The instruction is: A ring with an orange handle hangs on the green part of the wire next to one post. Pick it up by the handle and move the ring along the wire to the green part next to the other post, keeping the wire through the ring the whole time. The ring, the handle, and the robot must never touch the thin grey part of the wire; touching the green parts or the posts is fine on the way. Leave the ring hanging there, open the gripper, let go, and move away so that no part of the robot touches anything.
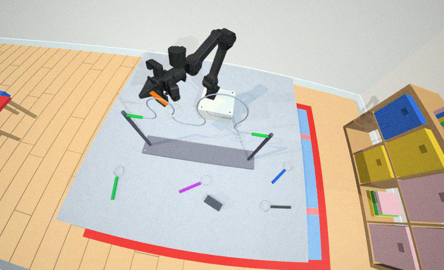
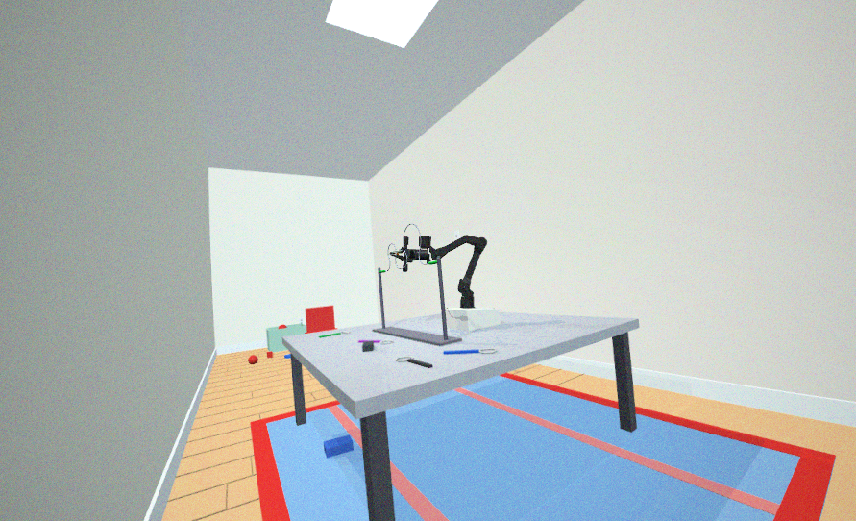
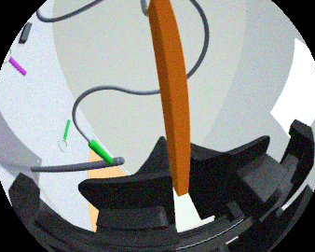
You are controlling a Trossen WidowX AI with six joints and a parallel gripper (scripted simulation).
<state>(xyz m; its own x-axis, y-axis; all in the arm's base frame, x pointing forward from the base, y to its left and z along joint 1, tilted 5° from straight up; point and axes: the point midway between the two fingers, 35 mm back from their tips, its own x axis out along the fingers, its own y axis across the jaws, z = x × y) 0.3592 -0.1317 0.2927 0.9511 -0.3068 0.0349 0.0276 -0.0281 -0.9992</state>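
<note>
The orange-handled ring lies 10 mm behind my gripper tip and 90 mm to the left of it. From my gripper tip the other things lie so: green-handled ring (290 mm ahead, 160 mm to the right, 410 mm below); then dark block (220 mm ahead, 370 mm to the left, 400 mm below); then purple-handled ring (150 mm ahead, 260 mm to the left, 410 mm below).
</note>
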